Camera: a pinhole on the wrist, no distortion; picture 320 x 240 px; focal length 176.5 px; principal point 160.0 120.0 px. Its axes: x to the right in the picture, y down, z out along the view. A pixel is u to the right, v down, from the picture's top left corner.
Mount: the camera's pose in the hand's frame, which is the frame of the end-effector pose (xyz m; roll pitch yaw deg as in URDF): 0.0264 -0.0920 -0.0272 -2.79 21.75 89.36
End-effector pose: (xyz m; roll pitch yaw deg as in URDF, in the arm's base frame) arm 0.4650 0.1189 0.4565 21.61 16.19 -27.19
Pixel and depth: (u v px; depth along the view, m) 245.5 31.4 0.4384
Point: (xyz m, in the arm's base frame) 0.8189 0.0899 0.7654
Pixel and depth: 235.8 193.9 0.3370
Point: 0.4555 0.2043 0.7523
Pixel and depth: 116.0 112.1 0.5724
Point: 0.5148 -0.1504 0.9433
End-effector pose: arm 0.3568 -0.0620 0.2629 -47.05 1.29 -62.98
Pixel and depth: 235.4 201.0 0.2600
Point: 0.4842 0.1179 0.3012
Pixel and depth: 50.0 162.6 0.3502
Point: 0.4701 0.0714 0.6410
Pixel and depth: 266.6 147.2 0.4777
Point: 0.7399 0.2080 0.2147
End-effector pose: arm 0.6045 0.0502 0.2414 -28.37 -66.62 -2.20
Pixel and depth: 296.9 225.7 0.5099
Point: 0.4785 0.5978 -0.0189
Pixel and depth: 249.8 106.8 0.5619
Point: 0.4946 0.5763 0.3481
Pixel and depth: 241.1 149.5 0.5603
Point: 0.4254 0.5558 0.2297
